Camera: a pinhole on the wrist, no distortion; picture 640 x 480 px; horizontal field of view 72.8 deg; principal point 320.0 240.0 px. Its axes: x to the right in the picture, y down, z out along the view. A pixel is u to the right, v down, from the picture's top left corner.
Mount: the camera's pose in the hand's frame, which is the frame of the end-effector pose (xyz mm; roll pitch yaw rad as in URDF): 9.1 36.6 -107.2 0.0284 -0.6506 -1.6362
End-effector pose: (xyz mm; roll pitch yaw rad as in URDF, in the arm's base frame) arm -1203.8 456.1 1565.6 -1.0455 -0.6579 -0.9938
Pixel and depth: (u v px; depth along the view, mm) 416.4 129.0 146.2
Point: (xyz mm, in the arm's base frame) -1128.7 478.0 1490.1
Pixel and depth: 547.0 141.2 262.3
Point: -1061.8 610.7 1543.6
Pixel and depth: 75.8 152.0 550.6
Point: -719.3 506.1 1146.9
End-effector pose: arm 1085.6 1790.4 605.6 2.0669 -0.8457 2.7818
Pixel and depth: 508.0 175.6 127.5
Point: 1147.5 1828.8 630.0
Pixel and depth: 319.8 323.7 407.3
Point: 1242.5 2078.9 768.8
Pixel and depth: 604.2 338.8 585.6
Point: 1054.6 2401.0 561.6
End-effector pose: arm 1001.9 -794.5 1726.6 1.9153 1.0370 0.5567
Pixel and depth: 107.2 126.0 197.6
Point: 1188.4 -761.3 1871.7
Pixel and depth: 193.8 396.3 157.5
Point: 1173.5 -744.3 1747.2
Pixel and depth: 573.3 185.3 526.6
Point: 1196.7 -1269.2 1754.2
